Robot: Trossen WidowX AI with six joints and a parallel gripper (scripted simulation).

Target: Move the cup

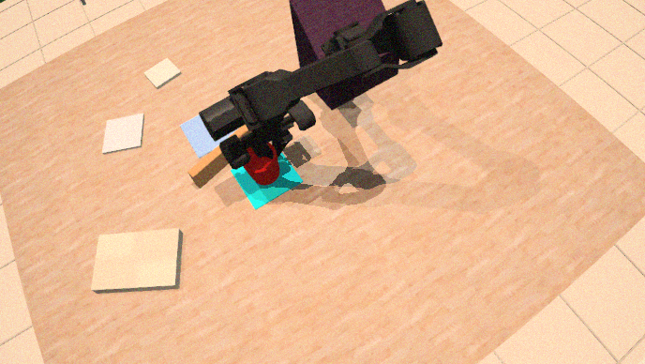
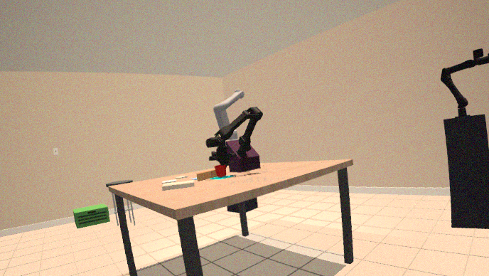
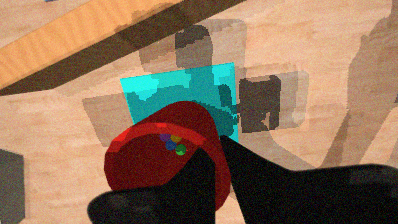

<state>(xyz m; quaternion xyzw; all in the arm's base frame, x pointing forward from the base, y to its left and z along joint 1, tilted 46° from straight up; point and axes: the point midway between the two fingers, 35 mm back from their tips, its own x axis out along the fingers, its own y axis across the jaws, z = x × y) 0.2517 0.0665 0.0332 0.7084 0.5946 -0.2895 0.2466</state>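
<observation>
Right now my gripper tip is 60 mm above the cyan pad and 30 mm short of it. Also, from my gripper tip: red cup: 30 mm ahead; then wooden bar: 100 mm to the right, 40 mm ahead, 30 mm below; then pale blue pad: 200 mm to the right, 60 mm below, 50 mm ahead.
</observation>
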